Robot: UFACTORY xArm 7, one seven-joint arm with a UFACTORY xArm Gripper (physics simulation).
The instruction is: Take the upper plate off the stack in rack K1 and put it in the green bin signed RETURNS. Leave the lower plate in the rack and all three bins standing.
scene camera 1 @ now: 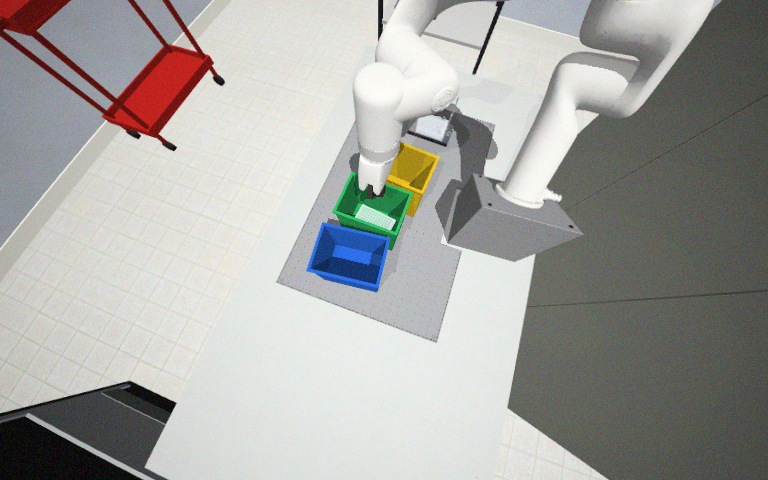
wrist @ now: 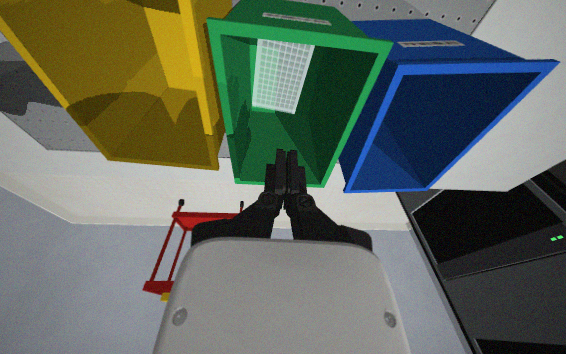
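Note:
A clear gridded plate is inside the green bin, towards the labelled side; I cannot tell whether it lies quite flat. The label is too foreshortened to read in the wrist view. My gripper is shut and empty, over the opposite part of the green bin and apart from the plate. At the back, rack K1 holds a pale clear plate, partly hidden by the arm. The green bin stands upright.
The yellow bin and the blue bin stand upright on either side of the green bin. All are on a grey perforated mat. A large grey block under a second white arm part stands to the right.

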